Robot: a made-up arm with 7 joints. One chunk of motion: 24 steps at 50 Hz.
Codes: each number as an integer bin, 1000 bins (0 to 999) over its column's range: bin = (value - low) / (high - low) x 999, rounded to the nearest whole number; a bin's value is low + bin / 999 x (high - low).
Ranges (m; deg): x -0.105..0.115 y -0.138..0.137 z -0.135..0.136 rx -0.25..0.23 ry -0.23..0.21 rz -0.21..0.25
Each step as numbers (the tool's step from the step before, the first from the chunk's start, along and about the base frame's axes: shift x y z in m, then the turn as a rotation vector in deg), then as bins.
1 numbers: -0.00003 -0.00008 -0.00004 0.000 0.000 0.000
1 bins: 477 501 498 520 522 456
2 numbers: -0.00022 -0.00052 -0.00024 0.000 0.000 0.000
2 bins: 476 499 497 520 522 456
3 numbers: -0.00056 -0.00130 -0.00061 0.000 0.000 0.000
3 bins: 474 497 495 520 522 456
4 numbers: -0.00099 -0.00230 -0.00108 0.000 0.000 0.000
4 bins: 472 493 494 520 522 456
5 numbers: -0.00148 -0.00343 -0.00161 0.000 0.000 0.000
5 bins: 470 489 492 520 522 456
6 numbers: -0.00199 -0.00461 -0.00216 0.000 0.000 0.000
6 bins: 468 485 490 520 522 456
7 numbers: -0.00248 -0.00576 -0.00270 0.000 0.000 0.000
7 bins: 466 480 488 520 522 456
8 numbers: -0.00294 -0.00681 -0.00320 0.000 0.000 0.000
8 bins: 463 477 486 520 522 456
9 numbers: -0.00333 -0.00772 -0.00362 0.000 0.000 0.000
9 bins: 462 473 484 520 522 456
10 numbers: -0.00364 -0.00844 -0.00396 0.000 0.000 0.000
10 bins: 460 471 483 520 522 456
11 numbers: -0.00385 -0.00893 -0.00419 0.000 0.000 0.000
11 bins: 459 469 482 520 522 456
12 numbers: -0.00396 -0.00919 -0.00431 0.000 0.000 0.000
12 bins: 459 468 482 520 522 456
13 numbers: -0.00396 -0.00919 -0.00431 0.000 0.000 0.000
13 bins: 459 468 482 520 522 456
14 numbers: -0.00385 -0.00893 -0.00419 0.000 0.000 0.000
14 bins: 459 469 482 520 522 456
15 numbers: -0.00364 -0.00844 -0.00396 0.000 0.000 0.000
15 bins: 460 471 483 520 522 456
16 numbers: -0.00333 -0.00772 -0.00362 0.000 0.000 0.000
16 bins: 462 473 484 520 522 456
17 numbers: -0.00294 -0.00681 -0.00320 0.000 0.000 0.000
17 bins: 463 477 486 520 522 456
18 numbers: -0.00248 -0.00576 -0.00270 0.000 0.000 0.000
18 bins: 466 480 488 520 522 456
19 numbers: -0.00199 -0.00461 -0.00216 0.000 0.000 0.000
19 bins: 468 485 490 520 522 456
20 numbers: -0.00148 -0.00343 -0.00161 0.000 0.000 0.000
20 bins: 470 489 492 520 522 456
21 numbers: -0.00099 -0.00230 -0.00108 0.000 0.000 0.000
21 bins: 472 493 494 520 522 456
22 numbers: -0.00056 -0.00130 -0.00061 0.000 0.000 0.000
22 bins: 474 497 495 520 522 456
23 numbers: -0.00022 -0.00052 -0.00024 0.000 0.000 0.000
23 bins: 476 499 497 520 522 456
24 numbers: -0.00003 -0.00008 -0.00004 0.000 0.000 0.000
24 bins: 477 501 498 520 522 456
